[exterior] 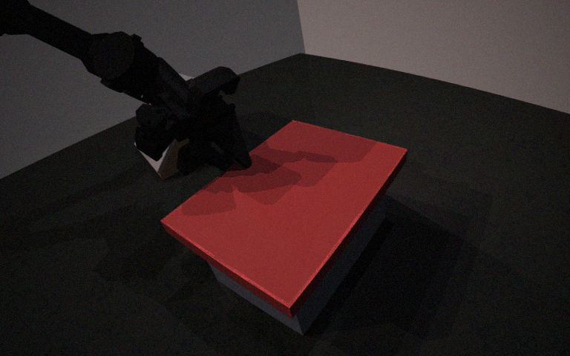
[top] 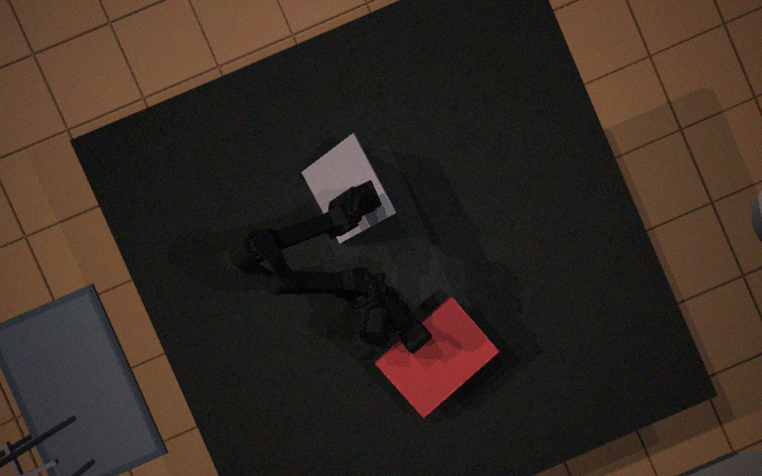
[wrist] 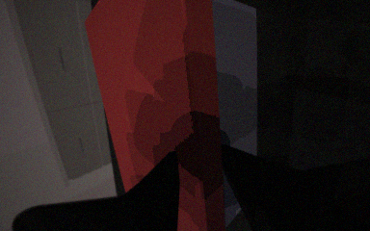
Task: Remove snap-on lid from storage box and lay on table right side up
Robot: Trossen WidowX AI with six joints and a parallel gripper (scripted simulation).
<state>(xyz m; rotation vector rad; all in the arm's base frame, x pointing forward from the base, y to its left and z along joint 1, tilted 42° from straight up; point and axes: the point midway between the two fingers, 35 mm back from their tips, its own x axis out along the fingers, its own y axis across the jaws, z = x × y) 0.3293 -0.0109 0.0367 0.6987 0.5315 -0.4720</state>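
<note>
The red lid lies 70 mm ahead of my gripper tip and 20 mm to the left of it. From my gripper tip the other things lie so: grey storage box: 70 mm ahead, 20 mm to the left, 50 mm below.
</note>
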